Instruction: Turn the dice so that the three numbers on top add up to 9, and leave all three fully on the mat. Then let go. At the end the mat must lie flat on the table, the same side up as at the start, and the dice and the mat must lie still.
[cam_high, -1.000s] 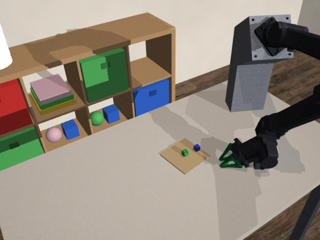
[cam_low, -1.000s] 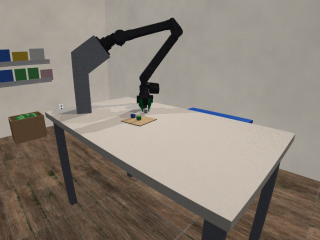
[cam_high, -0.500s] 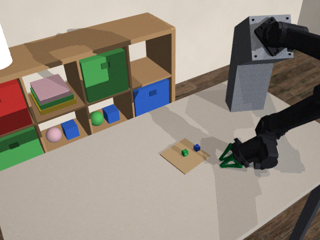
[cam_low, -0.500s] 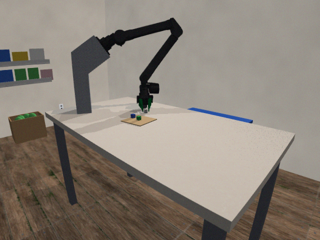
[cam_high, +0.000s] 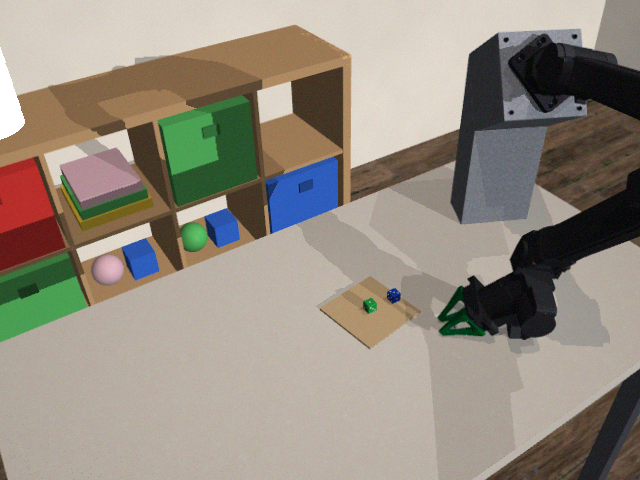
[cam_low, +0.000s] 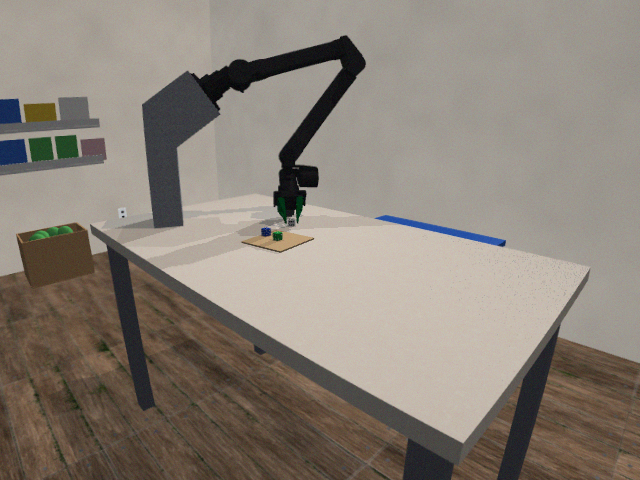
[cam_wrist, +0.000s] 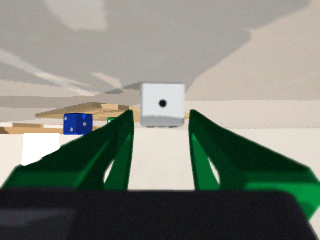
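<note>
Now: hand 1 cm past the white die, 1 cm to the right of it and 1 cm above it. Also, from my hand: tan mat 9 cm ahead, 11 cm to the right, 2 cm below; then green die 9 cm ahead, 11 cm to the right, 1 cm below; then blue die 4 cm ahead, 12 cm to the right, 1 cm below.
</note>
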